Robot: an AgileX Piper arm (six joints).
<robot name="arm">
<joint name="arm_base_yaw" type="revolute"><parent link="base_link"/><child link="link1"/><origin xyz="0 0 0.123" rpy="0 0 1.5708"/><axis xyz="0 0 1"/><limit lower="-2.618" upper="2.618"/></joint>
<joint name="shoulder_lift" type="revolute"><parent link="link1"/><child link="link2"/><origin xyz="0 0 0" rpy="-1.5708 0 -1.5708"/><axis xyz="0 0 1"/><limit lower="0" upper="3.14"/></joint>
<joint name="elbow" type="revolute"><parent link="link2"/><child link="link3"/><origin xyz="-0.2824 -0.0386 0" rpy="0 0 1.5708"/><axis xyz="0 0 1"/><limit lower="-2.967" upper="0"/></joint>
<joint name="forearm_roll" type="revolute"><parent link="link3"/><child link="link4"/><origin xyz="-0.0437 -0.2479 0" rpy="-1.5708 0 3.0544"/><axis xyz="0 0 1"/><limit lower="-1.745" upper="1.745"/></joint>
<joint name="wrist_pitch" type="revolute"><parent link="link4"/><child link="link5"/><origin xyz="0 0 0" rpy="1.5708 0 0"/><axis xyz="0 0 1"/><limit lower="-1.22" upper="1.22"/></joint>
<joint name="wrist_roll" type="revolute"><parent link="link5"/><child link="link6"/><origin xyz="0 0.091 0" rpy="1.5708 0 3.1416"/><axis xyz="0 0 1"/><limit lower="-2.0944" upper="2.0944"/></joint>
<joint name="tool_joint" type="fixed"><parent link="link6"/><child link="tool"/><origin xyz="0 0 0"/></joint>
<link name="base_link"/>
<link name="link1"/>
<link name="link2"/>
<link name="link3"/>
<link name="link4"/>
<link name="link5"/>
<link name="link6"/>
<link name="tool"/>
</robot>
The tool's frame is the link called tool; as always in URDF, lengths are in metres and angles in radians.
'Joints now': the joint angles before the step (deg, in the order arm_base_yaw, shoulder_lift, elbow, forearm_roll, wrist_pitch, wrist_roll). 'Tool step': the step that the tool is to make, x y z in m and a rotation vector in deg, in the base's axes. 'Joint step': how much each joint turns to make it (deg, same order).
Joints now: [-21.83 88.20 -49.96 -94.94 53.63 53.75]
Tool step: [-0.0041 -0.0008 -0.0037 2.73 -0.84 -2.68]
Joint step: [-0.31 -0.01 -0.03 3.90 0.40 -0.37]
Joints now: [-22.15 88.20 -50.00 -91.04 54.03 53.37]
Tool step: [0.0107 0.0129 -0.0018 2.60 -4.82 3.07]
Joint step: [2.56 -0.11 -0.01 0.53 -2.65 4.39]
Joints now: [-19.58 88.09 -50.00 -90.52 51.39 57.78]
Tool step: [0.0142 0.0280 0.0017 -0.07 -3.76 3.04]
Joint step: [6.36 0.00 0.00 -0.12 2.27 4.54]
